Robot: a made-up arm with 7 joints. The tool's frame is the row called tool. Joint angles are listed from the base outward. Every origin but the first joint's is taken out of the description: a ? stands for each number. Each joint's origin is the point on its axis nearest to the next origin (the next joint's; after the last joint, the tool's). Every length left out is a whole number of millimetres.
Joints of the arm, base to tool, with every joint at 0 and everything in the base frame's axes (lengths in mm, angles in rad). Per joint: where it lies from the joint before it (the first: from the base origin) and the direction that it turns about. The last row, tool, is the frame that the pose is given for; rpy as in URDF.
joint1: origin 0 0 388 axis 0 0 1
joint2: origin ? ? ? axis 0 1 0
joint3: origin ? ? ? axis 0 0 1
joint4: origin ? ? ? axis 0 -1 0
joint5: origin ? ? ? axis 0 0 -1
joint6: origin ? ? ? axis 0 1 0
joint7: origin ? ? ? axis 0 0 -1
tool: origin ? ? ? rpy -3.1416 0 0
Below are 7 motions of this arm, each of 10 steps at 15 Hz.
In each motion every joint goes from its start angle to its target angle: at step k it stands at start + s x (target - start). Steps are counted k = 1, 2, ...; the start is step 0. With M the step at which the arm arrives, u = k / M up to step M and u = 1 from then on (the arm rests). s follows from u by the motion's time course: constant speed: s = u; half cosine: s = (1 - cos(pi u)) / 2; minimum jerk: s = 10 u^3 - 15 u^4 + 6 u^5.
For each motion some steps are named. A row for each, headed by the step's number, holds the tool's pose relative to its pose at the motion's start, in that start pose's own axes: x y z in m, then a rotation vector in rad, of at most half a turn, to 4 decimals.
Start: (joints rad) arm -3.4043 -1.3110 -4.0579 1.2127 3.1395 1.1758 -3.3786
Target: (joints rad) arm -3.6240 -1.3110 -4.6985 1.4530 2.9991 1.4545 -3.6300
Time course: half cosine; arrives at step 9
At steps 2, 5, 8, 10:
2: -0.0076 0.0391 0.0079 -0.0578 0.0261 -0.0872
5: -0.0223 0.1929 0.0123 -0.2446 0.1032 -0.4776
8: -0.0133 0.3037 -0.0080 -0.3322 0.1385 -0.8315
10: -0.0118 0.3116 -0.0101 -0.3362 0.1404 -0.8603

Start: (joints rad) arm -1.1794 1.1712 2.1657 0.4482 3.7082 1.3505 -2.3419
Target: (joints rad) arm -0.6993 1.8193 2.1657 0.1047 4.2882 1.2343 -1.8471
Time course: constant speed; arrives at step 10
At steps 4, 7, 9, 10:
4: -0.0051 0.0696 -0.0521 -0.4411 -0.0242 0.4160
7: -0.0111 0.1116 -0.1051 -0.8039 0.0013 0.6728
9: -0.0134 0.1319 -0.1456 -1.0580 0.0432 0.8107
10: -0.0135 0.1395 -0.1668 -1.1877 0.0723 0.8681

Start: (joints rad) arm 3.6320 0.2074 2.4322 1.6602 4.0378 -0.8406 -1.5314
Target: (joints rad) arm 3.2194 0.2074 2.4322 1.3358 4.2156 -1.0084 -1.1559
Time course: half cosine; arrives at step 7
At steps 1, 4, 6, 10:
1: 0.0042 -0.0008 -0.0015 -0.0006 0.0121 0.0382
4: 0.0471 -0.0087 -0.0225 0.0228 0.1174 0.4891
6: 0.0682 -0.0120 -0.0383 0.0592 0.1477 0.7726
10: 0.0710 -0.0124 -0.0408 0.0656 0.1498 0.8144

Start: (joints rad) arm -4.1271 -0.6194 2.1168 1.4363 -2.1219 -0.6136 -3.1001
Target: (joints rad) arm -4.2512 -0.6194 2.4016 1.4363 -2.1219 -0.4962 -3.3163
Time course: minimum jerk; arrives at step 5
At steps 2, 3, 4, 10:
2: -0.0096 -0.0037 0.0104 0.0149 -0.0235 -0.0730
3: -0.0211 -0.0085 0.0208 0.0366 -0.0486 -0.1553
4: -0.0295 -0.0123 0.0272 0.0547 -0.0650 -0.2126
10: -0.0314 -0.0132 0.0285 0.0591 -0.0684 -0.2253

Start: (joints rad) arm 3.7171 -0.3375 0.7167 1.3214 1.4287 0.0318 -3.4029
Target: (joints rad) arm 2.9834 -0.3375 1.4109 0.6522 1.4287 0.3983 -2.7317
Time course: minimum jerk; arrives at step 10
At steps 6, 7, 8, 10:
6: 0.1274 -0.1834 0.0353 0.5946 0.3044 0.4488
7: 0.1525 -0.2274 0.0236 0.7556 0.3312 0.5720
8: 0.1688 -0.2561 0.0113 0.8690 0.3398 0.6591
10: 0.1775 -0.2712 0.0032 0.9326 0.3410 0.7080

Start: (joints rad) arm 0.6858 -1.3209 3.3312 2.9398 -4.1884 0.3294 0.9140
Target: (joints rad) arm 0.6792 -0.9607 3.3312 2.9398 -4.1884 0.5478 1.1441
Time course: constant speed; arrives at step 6
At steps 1, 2, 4, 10:
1: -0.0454 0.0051 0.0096 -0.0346 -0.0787 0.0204
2: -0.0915 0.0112 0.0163 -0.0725 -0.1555 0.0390
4: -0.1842 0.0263 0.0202 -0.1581 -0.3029 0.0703
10: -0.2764 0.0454 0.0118 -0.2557 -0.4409 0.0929

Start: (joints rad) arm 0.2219 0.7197 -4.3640 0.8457 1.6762 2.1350 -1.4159
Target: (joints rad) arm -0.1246 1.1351 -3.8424 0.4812 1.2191 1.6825 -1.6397
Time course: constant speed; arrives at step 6
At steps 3, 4, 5, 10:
3: -0.0815 -0.0322 0.0214 -0.0598 -0.2279 -0.0303
4: -0.1123 -0.0422 0.0263 -0.0864 -0.3352 -0.0628
5: -0.1439 -0.0508 0.0285 -0.1173 -0.4556 -0.1069
10: -0.1756 -0.0575 0.0274 -0.1527 -0.5874 -0.1620

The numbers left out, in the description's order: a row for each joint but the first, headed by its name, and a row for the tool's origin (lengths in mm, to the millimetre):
joint2: 0 0 0
joint3: 0 0 327
joint4: 54 0 0
joint5: 50 0 -221
joint6: 0 0 0
joint7: 104 0 -132
tool: 0 0 0

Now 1 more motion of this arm.
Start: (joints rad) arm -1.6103 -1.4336 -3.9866 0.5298 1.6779 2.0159 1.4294
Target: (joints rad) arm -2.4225 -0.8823 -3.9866 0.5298 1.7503 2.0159 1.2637
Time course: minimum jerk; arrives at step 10
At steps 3, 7, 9, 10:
3: -0.0219 0.0149 -0.0212 -0.0953 -0.1378 -0.0281
7: -0.0773 0.0478 -0.1738 -0.3423 -0.7903 -0.1808
9: -0.0756 0.0486 -0.2185 -0.3615 -0.9531 -0.2214
10: -0.0753 0.0486 -0.2210 -0.3621 -0.9623 -0.2236

